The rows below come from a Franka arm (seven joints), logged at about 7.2 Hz.
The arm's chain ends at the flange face. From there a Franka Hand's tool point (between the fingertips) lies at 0.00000 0.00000 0.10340 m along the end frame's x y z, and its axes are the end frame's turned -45 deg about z.
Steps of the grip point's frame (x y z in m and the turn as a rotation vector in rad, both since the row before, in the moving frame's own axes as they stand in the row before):
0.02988, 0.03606, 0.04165, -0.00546, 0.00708, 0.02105
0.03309, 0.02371, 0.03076, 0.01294, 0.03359, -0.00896
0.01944, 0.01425, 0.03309, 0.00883, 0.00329, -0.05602
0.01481, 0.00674, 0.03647, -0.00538, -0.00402, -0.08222
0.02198, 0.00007, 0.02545, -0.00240, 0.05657, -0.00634
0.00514, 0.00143, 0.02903, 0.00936, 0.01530, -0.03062
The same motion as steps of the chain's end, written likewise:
0.04571, 0.00448, 0.04165, 0.00115, 0.00887, 0.02105
0.03867, -0.00322, 0.03083, 0.03290, 0.01460, -0.00896
0.02425, -0.00280, 0.03309, 0.00857, -0.00392, -0.05602
0.01511, -0.00639, 0.03647, -0.00665, 0.00096, -0.08222
0.01130, -0.01152, 0.02562, 0.03830, 0.04170, -0.00634
0.00424, -0.00081, 0.02905, 0.01744, 0.00420, -0.03062

